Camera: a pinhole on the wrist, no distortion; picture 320 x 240 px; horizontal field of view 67.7 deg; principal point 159.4 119.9 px. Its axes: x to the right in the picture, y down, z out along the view. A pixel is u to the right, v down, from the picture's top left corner.
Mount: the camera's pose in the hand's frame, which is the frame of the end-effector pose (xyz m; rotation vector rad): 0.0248 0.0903 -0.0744 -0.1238 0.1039 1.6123
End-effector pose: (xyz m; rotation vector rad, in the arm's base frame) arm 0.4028 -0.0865 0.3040 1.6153 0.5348 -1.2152
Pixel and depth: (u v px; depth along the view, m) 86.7 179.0 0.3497
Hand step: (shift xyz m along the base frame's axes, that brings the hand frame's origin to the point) -0.1287 -0.2549 0.0724
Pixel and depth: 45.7 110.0 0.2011
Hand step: -0.0290 -0.1406 -0.0182
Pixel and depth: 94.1 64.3 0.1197
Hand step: 0.0597 -0.0851 -0.0121
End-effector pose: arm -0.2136 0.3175 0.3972 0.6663 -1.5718 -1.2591
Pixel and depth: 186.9 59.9 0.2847
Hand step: -0.1946 0.0562 0.1905
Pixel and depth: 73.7 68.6 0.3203
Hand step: -0.2688 0.0320 0.0600
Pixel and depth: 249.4 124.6 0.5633
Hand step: -0.3549 0.3049 0.3614
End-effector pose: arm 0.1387 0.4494 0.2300 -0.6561 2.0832 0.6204
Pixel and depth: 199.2 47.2 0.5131
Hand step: -0.0088 0.4182 -0.3121
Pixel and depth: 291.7 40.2 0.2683
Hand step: -0.1355 0.2916 -0.1216
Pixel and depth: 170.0 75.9 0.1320
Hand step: -0.0668 0.1105 -0.0457
